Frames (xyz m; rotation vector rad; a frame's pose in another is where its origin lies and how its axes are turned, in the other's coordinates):
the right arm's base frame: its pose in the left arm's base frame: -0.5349 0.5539 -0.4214 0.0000 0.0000 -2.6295
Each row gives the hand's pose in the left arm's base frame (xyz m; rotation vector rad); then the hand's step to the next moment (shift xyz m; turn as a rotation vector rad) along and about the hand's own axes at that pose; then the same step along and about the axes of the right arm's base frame.
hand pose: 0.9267 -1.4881 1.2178 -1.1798 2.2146 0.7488
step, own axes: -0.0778 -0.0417 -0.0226 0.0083 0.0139 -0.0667
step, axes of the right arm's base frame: -0.0651 0.0258 0.0583 0.0457 0.0240 0.0452
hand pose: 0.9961 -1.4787 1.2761 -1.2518 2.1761 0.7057
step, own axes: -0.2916 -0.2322 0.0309 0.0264 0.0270 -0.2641
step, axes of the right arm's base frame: -0.3409 0.0806 0.1311 0.1609 0.1158 0.1785
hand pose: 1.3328 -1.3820 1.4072 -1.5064 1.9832 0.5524
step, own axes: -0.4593 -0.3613 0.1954 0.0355 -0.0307 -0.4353
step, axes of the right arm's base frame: -0.5877 -0.0774 0.1683 0.2082 0.2401 0.3011
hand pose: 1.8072 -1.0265 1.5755 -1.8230 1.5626 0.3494
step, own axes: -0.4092 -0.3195 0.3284 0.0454 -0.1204 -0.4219
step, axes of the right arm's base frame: -0.5063 -0.3265 0.1200 0.1278 0.2810 0.3151
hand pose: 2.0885 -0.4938 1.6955 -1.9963 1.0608 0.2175
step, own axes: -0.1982 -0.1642 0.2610 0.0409 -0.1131 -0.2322
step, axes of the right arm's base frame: -0.2255 -0.2872 0.0323 0.0292 0.1734 0.1936
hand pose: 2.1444 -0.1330 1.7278 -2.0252 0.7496 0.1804
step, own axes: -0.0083 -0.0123 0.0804 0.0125 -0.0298 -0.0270
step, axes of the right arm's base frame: -0.0482 -0.0578 -0.0319 -0.0117 0.0254 0.0315
